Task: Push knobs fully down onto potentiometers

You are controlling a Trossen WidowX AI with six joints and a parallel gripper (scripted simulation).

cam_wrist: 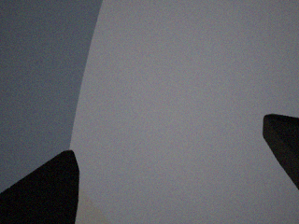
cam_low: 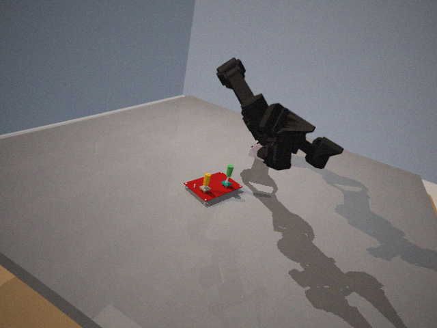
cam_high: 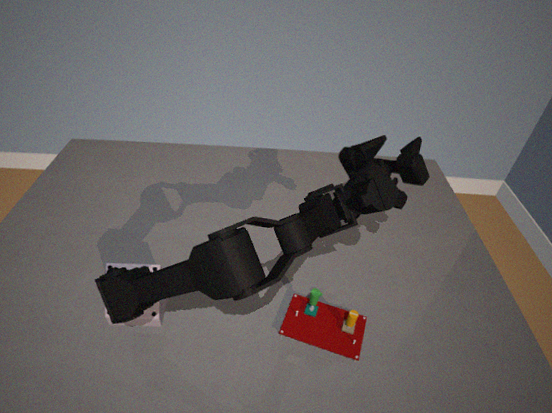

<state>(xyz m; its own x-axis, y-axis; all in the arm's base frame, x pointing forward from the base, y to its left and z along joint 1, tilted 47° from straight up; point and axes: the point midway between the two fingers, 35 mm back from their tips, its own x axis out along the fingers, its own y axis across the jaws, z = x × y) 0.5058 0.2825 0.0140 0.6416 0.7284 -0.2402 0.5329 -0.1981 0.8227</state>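
The green knob lies 240 mm below my gripper tip, 220 mm to the right of it and 170 mm behind it. From my gripper tip the other things lie so: teal potentiometer 260 mm below, 220 mm to the right, 170 mm behind; grey potentiometer 260 mm to the right, 260 mm below, 100 mm behind.
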